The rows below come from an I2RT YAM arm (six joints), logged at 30 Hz.
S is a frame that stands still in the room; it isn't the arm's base.
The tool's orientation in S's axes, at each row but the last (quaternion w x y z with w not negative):
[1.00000 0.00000 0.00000 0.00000]
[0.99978 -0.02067 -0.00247 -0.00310]
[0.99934 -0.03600 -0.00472 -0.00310]
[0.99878 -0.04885 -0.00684 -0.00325]
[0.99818 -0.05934 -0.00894 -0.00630]
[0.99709 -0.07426 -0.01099 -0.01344]
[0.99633 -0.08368 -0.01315 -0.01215]
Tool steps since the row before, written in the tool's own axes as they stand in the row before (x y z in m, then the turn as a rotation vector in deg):
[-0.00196 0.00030 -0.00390 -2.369 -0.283 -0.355]
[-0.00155 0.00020 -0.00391 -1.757 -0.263 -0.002]
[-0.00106 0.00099 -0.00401 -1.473 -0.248 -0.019]
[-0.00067 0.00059 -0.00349 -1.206 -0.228 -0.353]
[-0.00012 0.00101 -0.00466 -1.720 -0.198 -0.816]
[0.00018 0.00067 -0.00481 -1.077 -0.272 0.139]
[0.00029 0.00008 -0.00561 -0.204 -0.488 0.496]
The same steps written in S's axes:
[-0.00196 0.00030 -0.00390 -2.369 -0.283 -0.355]
[-0.00153 0.00005 -0.00392 -1.759 -0.252 0.000]
[-0.00102 0.00070 -0.00408 -1.474 -0.240 -0.015]
[-0.00062 0.00025 -0.00354 -1.203 -0.254 -0.346]
[-0.00003 0.00045 -0.00475 -1.708 -0.274 -0.819]
[0.00029 -0.00006 -0.00485 -1.087 -0.221 0.152]
[0.00043 -0.00086 -0.00553 -0.229 -0.394 0.564]

